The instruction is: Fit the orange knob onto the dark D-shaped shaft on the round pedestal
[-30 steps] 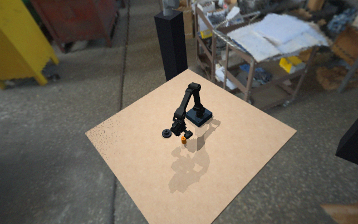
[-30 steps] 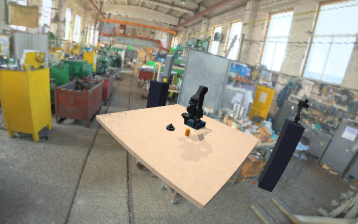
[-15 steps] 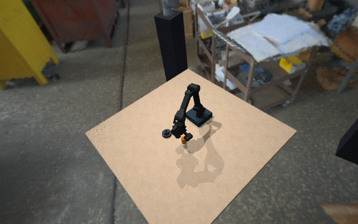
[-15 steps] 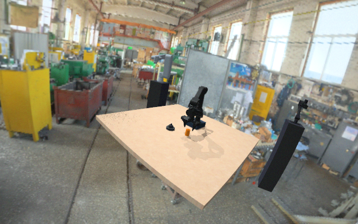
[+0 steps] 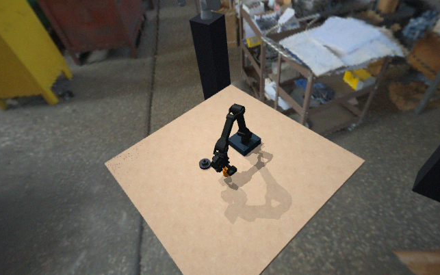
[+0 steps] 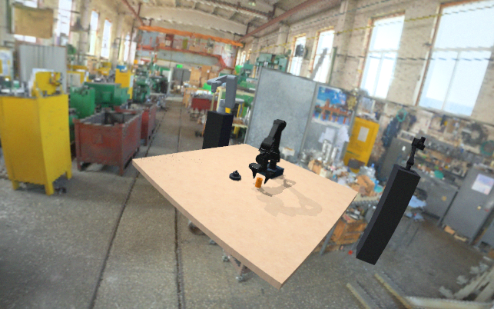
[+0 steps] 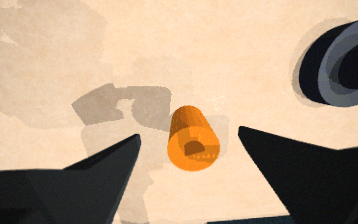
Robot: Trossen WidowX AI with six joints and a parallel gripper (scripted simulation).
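Now: gripper tip 10 mm above the orange knob. From my gripper tip the other things lie so: pedestal (10 mm ahead, 180 mm to the right, 10 mm below).
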